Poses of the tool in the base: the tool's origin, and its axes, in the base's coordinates. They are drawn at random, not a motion.
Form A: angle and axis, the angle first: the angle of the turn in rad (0 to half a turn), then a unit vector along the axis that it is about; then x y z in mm.
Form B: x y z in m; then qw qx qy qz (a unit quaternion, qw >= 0). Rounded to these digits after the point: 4 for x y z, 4 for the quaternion.
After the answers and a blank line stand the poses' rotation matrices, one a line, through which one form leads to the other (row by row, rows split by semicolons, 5 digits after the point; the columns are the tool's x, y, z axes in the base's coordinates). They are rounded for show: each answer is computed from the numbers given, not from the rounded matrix.
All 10 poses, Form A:
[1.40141 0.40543 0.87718 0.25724 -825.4 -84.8 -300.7]
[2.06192 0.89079 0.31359 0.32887 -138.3 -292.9 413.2]
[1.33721 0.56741 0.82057 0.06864 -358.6 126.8 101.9]
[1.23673 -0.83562 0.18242 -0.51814 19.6 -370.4 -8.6]
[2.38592 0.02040 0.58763 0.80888 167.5 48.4 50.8]
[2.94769 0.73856 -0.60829 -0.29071 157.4 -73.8 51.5]
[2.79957 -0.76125 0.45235 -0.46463 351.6 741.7 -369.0]
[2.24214 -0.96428 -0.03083 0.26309 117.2 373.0 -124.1]
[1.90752 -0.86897 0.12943 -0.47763 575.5 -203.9 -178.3]
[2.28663 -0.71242 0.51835 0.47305 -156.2 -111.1 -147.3]
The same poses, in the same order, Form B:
[-0.8254 -0.0848 -0.3007 0.7644 0.2614 0.5656 0.1659]
[-0.1383 -0.2929 0.4132 0.5140 0.7641 0.2690 0.2821]
[-0.3586 0.1268 0.1019 0.7847 0.3517 0.5087 0.0425]
[0.0196 -0.3704 -0.0086 0.8148 -0.4844 0.1057 -0.3004]
[0.1675 0.0484 0.0508 0.3689 0.0190 0.5462 0.7518]
[0.1574 -0.0738 0.0515 0.0968 0.7351 -0.6054 -0.2893]
[0.3516 0.7417 -0.3690 0.1702 -0.7501 0.4458 -0.4579]
[0.1172 0.3730 -0.1241 0.4347 -0.8684 -0.0278 0.2369]
[0.5755 -0.2039 -0.1783 0.5786 -0.7087 0.1056 -0.3896]
[-0.1562 -0.1111 -0.1473 0.4146 -0.6483 0.4717 0.4305]

0.30524 0.04213 0.95134; 0.54925 0.80832 -0.21202; -0.77792 0.58724 0.22360
0.69612 0.12109 0.70764; 0.70108 -0.32690 -0.63373; 0.15459 0.93727 -0.31245
0.47890 0.29105 0.82822; 0.42460 0.74895 -0.50871; -0.76835 0.59529 0.23509
0.79719 0.38704 0.46334; -0.59195 0.35025 0.72589; 0.11867 -0.85295 0.50833
-0.72709 -0.53400 0.43149; 0.57542 -0.13119 0.80727; -0.37447 0.83525 0.40266
0.09946 -0.83408 -0.54260; -0.94612 -0.24816 0.20805; -0.30818 0.49267 -0.81382
0.18336 -0.51292 0.83863; -0.82459 -0.54469 -0.15286; 0.53520 -0.66349 -0.52282
0.88619 -0.15777 -0.43564; 0.25422 -0.62050 0.74186; -0.38736 -0.76817 -0.50977
0.67421 0.30118 0.67434; -0.60044 -0.30811 0.73793; 0.43002 -0.90242 -0.02689
0.18436 -0.96856 -0.16705; -0.25468 -0.21124 0.94367; -0.94929 -0.13143 -0.28562

